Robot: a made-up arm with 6 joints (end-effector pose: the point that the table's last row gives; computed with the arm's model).
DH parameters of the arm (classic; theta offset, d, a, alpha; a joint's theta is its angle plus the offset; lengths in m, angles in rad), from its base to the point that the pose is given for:
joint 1: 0 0.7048 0.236 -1.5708
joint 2: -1.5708 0 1.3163 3.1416
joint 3: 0 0 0.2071 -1.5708
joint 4: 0 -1.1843 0 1.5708
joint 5: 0 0 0 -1.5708
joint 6: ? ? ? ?
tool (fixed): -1.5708 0 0 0
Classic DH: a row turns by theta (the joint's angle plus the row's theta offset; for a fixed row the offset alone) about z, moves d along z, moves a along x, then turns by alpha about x.
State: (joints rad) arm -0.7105 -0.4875 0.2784 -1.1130 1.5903 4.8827
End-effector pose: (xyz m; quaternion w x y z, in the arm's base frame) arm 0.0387 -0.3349 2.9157 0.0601 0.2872 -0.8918 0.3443
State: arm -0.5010 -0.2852 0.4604 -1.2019 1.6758 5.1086
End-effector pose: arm 0.3369 -0.4541 2.9726 0.0168 0.3695 -0.9028 0.2193
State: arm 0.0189 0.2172 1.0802 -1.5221 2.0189 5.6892
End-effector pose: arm 1.0561 -0.2095 2.9480 0.0780 -0.5873 0.7913 0.1509
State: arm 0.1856 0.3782 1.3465 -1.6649 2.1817 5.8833
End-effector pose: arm 1.1744 0.0090 2.8896 0.0970 -0.6613 0.6851 0.2898
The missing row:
joint 6: 1.5708 -0.2549 0 1.5708
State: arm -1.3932 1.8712 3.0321 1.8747 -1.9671 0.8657
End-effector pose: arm 0.0745 -1.6850 1.4218 0.0296 -0.1732 -0.5707 0.8021
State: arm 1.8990 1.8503 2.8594 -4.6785 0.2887 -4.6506
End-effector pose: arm -0.7420 1.9541 1.6598 0.3254 -0.4193 -0.7628 -0.3694
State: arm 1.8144 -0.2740 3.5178 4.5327 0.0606 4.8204
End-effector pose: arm 0.2901 -1.1043 0.9384 0.7572 0.2283 0.2213 -0.5705
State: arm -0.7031 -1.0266 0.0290 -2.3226 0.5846 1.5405
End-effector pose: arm -0.2942 0.1146 2.6565 0.7492 0.3002 -0.4914 -0.3271
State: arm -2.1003 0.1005 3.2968 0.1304 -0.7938 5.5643
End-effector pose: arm 0.4804 0.8676 1.9131 0.3989 -0.6982 -0.5754 -0.1493
